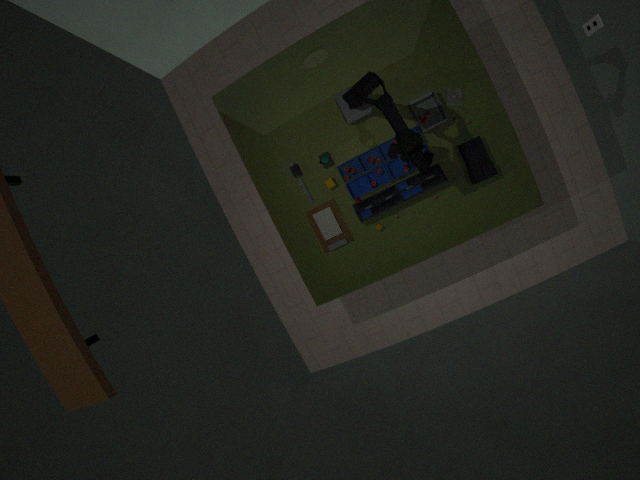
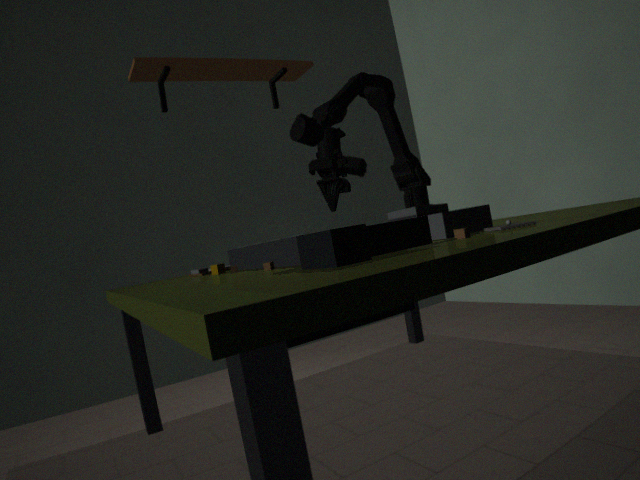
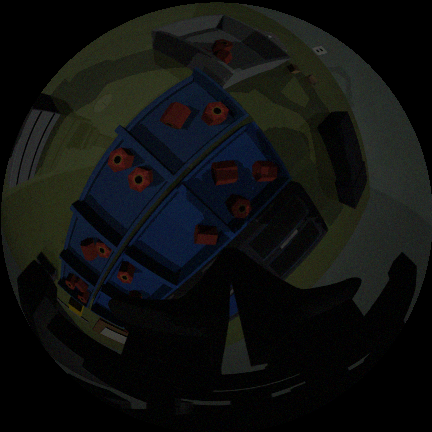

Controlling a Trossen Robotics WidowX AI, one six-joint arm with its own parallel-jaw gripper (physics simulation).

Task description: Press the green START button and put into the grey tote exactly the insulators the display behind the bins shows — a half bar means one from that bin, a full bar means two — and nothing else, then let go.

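Places are measured from the arm's base along level axes (x right, y ahead, z up), in metres.
Pixels of known places: gripper, fingertip midpoint: (image 2: 333,211) (image 3: 228,253); arm's base at its link origin: (image 1: 354,101) (image 2: 418,207).
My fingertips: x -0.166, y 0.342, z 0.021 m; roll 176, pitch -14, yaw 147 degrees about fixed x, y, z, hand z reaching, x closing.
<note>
Ahead of a thing's pixels: the offset from my fingertips to its top centre. "spot": to the spot under its first point.
My gripper (image 3: 228,253) (image 2: 332,202) is shut with nothing between its fingers. It hangs well above the blue bins (image 3: 171,238) (image 1: 362,187), over their edge near the dark display (image 3: 287,238) (image 1: 409,190). Red insulators lie in the bins. One insulator @(dz -0.075, dx +0.017, dy +0.027 m) (image 3: 205,234) lies on its side just ahead of my fingertips, down in its bin. The grey tote @(dz -0.050, dx -0.154, dy -0.204 m) (image 3: 252,71) (image 1: 417,103) stands beyond the bins and holds a red insulator @(spot: dz -0.075, dx -0.139, dy -0.180 m) (image 3: 222,49) (image 1: 426,115). The green START button @(dz -0.063, dx +0.384, dy -0.132 m) (image 1: 326,159) sits left of the bins.
A black box @(dz -0.048, dx -0.319, dy +0.081 m) (image 1: 477,159) (image 3: 344,157) lies right of the bins. A yellow block @(dz -0.065, dx +0.395, dy -0.015 m) (image 1: 330,183), a screwdriver @(dz -0.084, dx +0.549, dy -0.055 m) (image 1: 301,180) and a framed pad @(spot: dz -0.094, dx +0.461, dy +0.185 m) (image 1: 329,224) lie to the left. The arm's base (image 1: 353,110) stands behind. A shelf (image 2: 218,69) hangs on the wall.
</note>
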